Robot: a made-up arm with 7 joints. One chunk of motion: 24 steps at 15 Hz.
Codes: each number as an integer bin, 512 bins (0 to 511) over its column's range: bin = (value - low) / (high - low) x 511, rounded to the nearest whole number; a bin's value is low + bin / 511 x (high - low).
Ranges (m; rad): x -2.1..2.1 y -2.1..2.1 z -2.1..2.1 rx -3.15..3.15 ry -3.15..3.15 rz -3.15..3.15
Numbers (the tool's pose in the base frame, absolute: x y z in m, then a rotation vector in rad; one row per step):
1: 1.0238 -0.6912 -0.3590 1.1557 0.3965 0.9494
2: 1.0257 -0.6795 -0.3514 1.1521 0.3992 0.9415
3: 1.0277 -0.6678 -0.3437 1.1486 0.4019 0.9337
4: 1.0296 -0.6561 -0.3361 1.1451 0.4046 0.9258
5: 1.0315 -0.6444 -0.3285 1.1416 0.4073 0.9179
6: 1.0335 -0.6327 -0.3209 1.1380 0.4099 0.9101
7: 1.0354 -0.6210 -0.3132 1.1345 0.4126 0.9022
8: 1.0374 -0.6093 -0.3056 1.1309 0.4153 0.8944
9: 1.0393 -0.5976 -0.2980 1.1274 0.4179 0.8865
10: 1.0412 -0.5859 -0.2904 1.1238 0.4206 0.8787
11: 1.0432 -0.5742 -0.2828 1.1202 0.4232 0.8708
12: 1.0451 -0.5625 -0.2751 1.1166 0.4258 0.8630
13: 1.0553 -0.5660 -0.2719 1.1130 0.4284 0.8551
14: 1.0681 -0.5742 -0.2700 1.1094 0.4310 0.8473
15: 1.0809 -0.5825 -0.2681 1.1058 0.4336 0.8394
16: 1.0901 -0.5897 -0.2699 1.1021 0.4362 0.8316
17: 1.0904 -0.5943 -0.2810 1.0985 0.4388 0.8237
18: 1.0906 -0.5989 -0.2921 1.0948 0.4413 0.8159
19: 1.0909 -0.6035 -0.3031 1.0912 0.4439 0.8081
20: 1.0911 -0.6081 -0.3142 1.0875 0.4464 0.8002
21: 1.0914 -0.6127 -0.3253 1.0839 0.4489 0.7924
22: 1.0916 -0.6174 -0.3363 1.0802 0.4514 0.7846
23: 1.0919 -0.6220 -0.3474 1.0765 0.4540 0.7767
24: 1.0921 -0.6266 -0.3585 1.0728 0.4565 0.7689
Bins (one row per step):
1: 380 171 212 349 288 333
2: 380 173 213 349 288 332
3: 381 174 214 349 288 331
4: 381 176 215 348 288 331
5: 381 177 216 348 289 330
6: 381 179 216 348 289 329
7: 381 180 217 348 289 329
8: 382 181 218 347 289 328
9: 382 183 219 347 289 327
10: 382 184 220 347 290 327
11: 382 186 221 346 290 326
12: 383 187 222 346 290 325
13: 384 187 222 346 290 325
14: 385 186 223 345 290 324
15: 387 185 223 345 291 324
16: 388 184 223 345 291 323
17: 388 183 221 345 291 322
18: 388 183 220 344 291 322
19: 388 182 219 344 292 321
20: 388 182 217 344 292 320
21: 388 181 216 343 292 320
22: 388 180 215 343 292 319
23: 388 180 213 343 292 318
24: 388 179 212 343 293 318

